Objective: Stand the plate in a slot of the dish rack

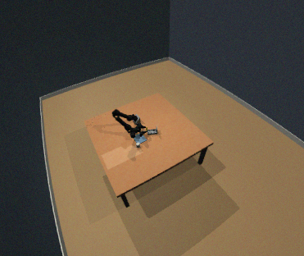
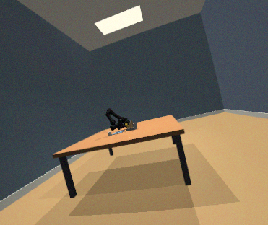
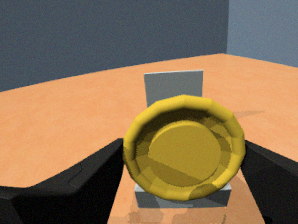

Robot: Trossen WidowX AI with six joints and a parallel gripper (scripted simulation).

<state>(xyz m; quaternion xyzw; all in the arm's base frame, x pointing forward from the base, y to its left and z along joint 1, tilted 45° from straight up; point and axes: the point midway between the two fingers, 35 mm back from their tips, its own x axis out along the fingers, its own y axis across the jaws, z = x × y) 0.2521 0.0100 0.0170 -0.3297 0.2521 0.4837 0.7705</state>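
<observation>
My gripper tip is 30 mm short of the dish rack, 60 mm to the right of it and 40 mm above it. From my gripper tip the other things lie so: blue spoon: 90 mm behind, 130 mm to the right, 60 mm below; yellow plate: 10 mm to the right.
</observation>
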